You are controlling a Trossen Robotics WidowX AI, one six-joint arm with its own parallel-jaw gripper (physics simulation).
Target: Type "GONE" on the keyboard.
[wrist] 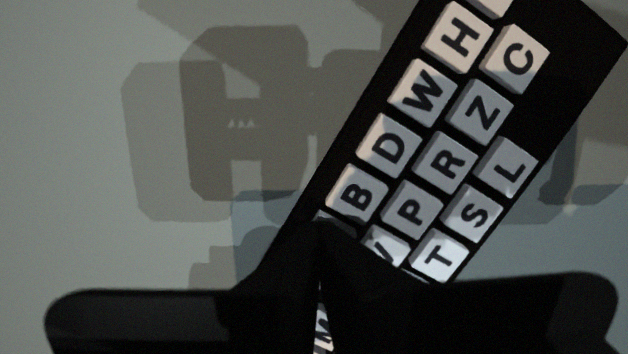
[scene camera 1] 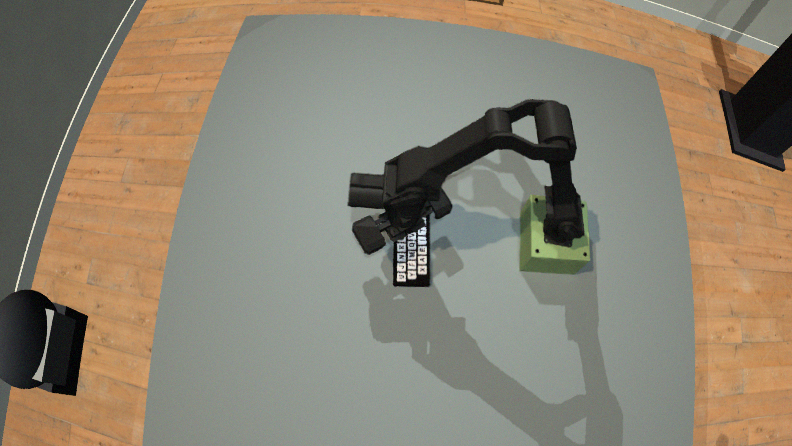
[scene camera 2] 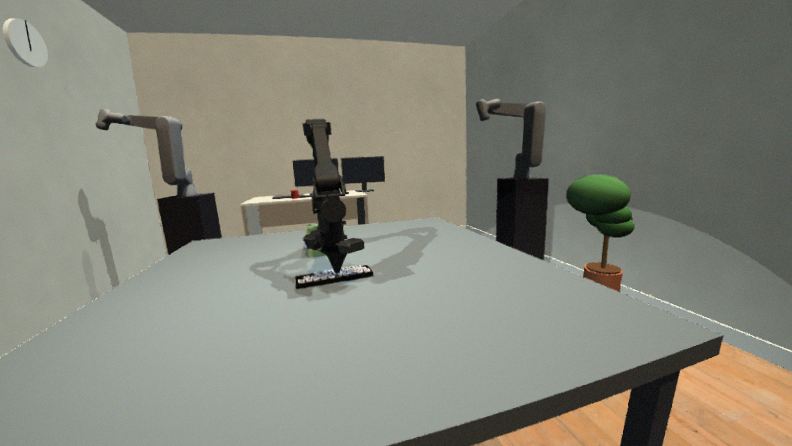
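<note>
A black keyboard (scene camera 2: 324,277), (wrist: 464,110) is visible in the scene. So is the gripper (scene camera 1: 398,234), (scene camera 2: 337,272), (wrist: 317,233).
</note>
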